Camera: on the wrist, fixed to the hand. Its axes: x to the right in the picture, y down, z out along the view.
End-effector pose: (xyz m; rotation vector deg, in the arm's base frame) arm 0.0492 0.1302 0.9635 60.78 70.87 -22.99
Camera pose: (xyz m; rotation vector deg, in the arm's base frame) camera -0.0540 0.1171 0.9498 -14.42 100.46 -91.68
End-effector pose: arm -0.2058 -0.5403 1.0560 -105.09 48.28 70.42
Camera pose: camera -0.1177 -0.5334 1.1126 -93.94 -42.95 13.33
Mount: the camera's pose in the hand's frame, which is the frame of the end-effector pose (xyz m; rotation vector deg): -0.0259 -0.0902 -0.0470 -2.37 -7.23 -93.16
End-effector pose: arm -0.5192 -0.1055 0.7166 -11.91 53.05 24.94
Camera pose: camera -0.5264 -0.2099 0.7088 -48.91 22.18 -58.81
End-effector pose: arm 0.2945 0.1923 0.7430 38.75 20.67 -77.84
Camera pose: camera 0.2086 0.2363 0.7018 7.52 52.81 -165.00
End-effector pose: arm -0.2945 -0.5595 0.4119 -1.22 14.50 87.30
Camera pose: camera -0.2131 -0.5977 0.3578 -7.34 2.10 -5.21
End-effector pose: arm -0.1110 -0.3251 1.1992 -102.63 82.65 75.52
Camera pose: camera -0.0092 -0.3229 1.2246 -110.55 -18.64 27.43
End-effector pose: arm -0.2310 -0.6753 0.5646 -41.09 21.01 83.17
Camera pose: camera -0.1370 -0.7220 0.5658 -36.67 -19.87 -3.11
